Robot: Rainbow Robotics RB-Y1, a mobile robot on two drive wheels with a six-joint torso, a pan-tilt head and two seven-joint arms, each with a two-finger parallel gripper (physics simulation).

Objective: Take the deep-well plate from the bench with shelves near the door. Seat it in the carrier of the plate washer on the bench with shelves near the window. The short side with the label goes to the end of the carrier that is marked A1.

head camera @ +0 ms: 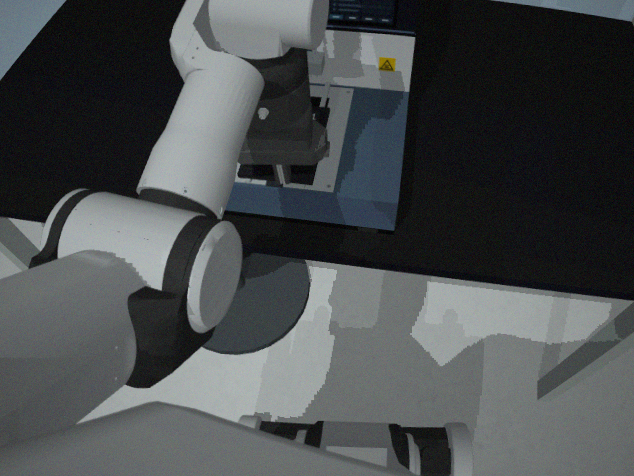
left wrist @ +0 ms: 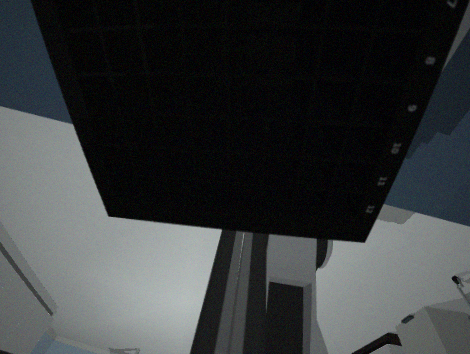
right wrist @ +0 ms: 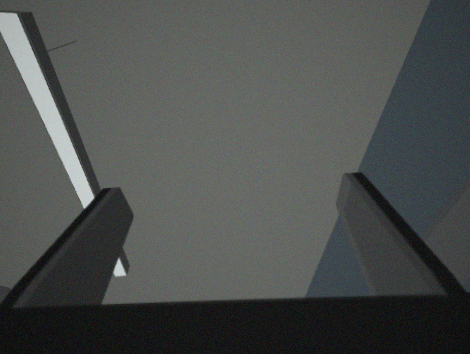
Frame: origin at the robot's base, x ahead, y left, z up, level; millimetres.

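Seen in the pictures: left gripper, fingertip midpoint: (head camera: 284, 178) (left wrist: 243, 236); right gripper, fingertip midpoint: (right wrist: 230, 195).
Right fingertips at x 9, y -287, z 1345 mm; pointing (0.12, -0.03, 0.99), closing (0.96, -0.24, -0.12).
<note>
Offsets run from my right fingertips to a thing's top centre. "*": to the spot under its first point. Level surfaces: height alone.
A black deep-well plate @[* 312 mm ahead, 406 mm left, 461 mm down] (left wrist: 225, 125) fills much of the left wrist view, numbers 8 to 12 readable along its right edge. Its labelled end does not show. In the head view, the plate washer (head camera: 376, 163) stands on the black bench, with a light grey frame @[* 373 mm ahead, 322 mm left, 502 mm down] (head camera: 340, 138) around a dark area partly hidden by my left arm. My left gripper (head camera: 282, 180) (left wrist: 243, 236) is shut and empty, pointing down over this area; in the left wrist view its fingers run behind the plate's number-12 end, tips hidden. My right gripper (right wrist: 230, 195) is open and empty, away from the washer.
The black bench top @[583 mm down] (head camera: 512, 153) extends on both sides of the washer. A dark screen @[* 509 mm ahead, 290 mm left, 362 mm down] (head camera: 362, 11) stands behind it. A round dark grey disc (head camera: 279, 302) shows below the bench's front edge. A slanted bench leg @[* 210 mm ahead, 259 mm right, 1050 mm down] (head camera: 578, 356) is at the lower right.
</note>
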